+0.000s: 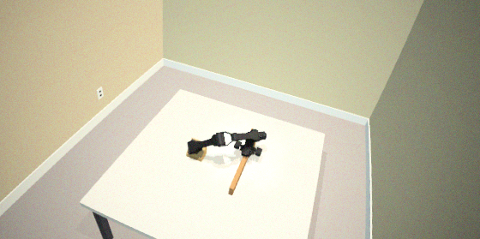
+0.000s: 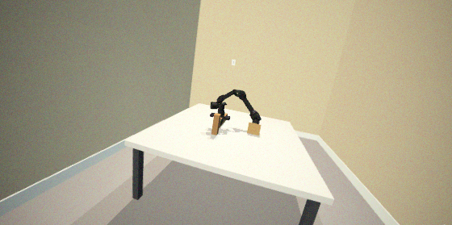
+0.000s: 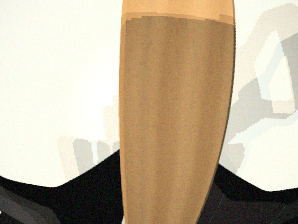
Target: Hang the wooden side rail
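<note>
The upright headboard post is 2 cm behind my gripper tip, 11 cm to the left of it and 4 cm above it.
</note>
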